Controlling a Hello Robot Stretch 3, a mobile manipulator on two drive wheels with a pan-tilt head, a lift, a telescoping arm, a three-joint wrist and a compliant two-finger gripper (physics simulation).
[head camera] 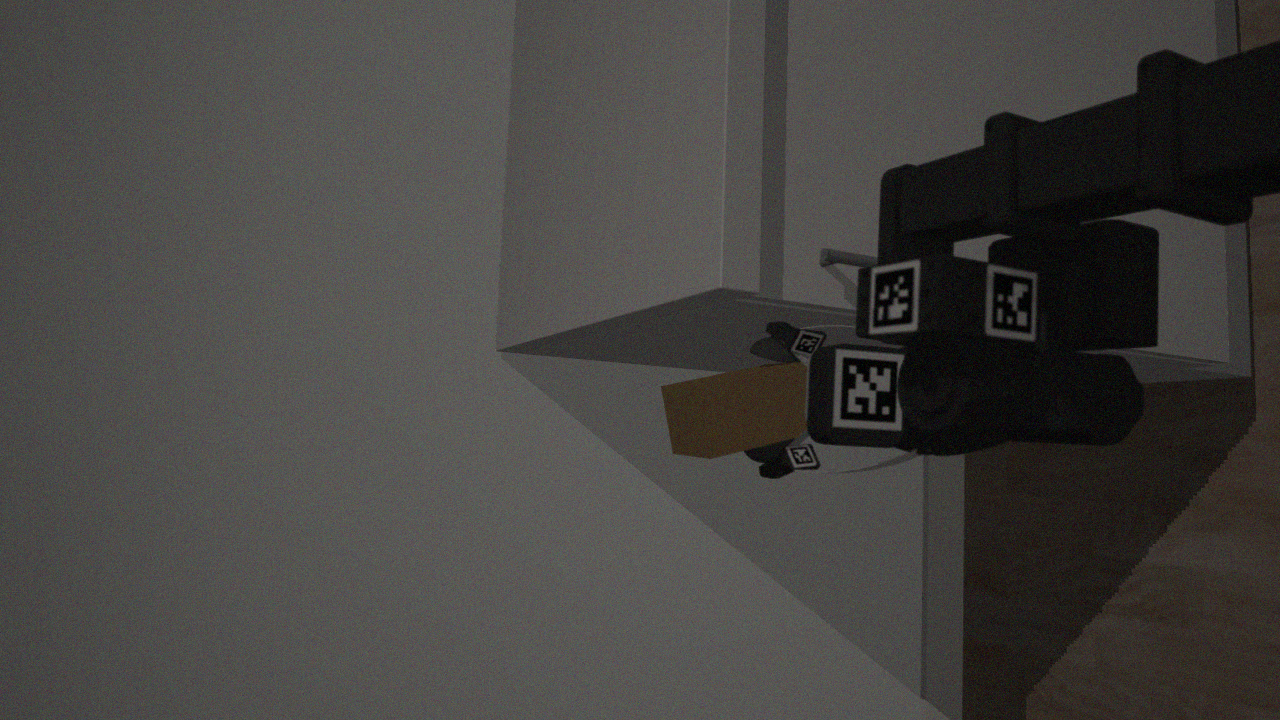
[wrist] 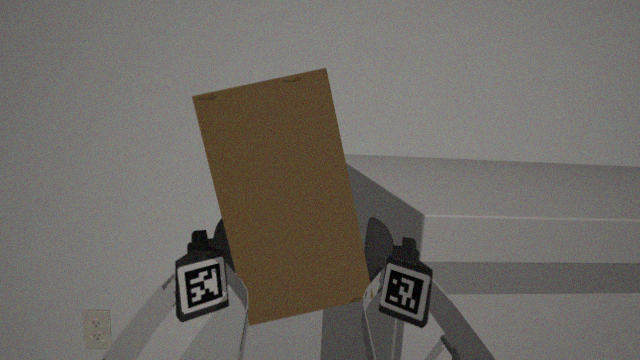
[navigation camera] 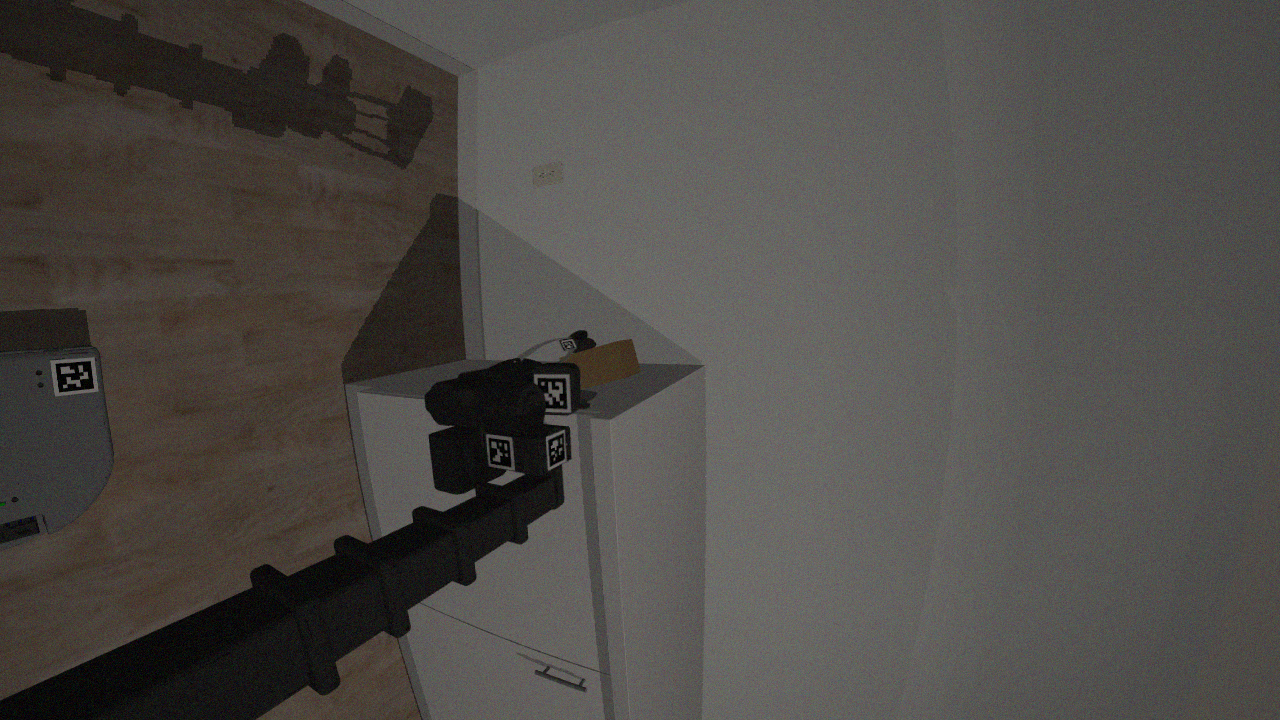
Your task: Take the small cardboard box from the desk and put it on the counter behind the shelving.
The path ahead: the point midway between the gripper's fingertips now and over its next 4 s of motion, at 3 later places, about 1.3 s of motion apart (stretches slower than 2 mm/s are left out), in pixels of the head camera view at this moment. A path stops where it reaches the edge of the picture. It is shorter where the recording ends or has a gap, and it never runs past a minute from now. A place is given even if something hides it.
The gripper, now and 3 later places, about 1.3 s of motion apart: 759,399; 1093,412; 836,397; 680,364
